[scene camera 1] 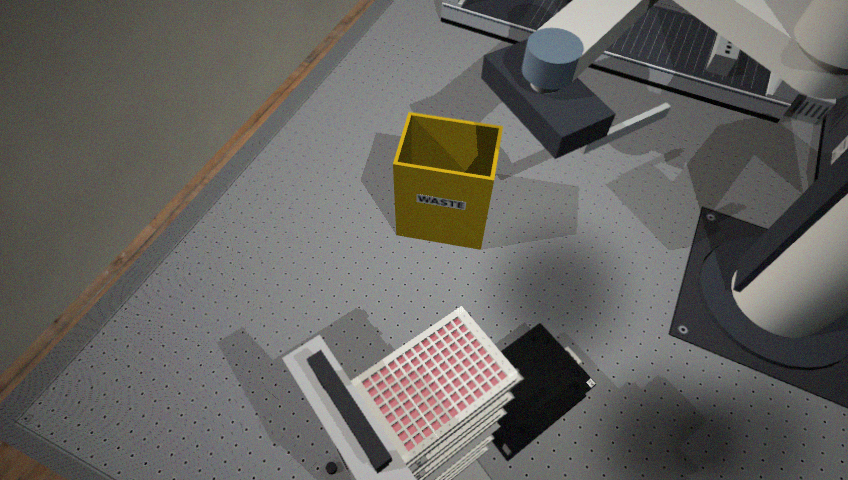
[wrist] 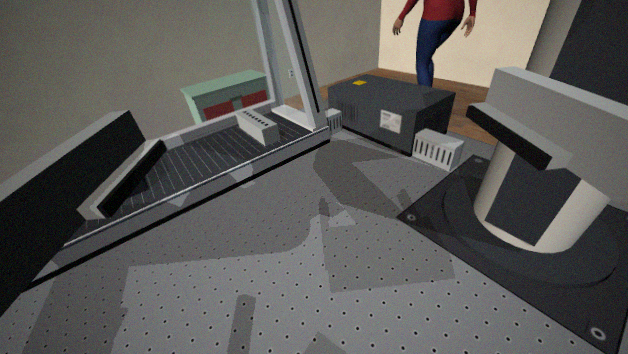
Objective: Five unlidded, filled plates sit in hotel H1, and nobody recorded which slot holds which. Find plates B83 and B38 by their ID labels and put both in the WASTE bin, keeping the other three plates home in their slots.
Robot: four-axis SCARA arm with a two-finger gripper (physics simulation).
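The yellow WASTE bin stands upright in the middle of the scene view; no plate shows in the visible part of its inside. Below it, a stack of several white plates sits in the hotel, beside a white upright with a dark strip. The top plate has pink-filled wells and no lid. The ID labels cannot be read, and the lower plates show mostly as edges. My gripper is open, with its two fingers wide apart and no plate between them. In the scene view it is up and right of the bin, partly hidden by its dark body.
A black flat plate-shaped base lies right of the stack. The arm's round column stands on a dark bolted base. A dark slatted deck runs along the back. A dark grey box stands behind, and a person stands beyond it.
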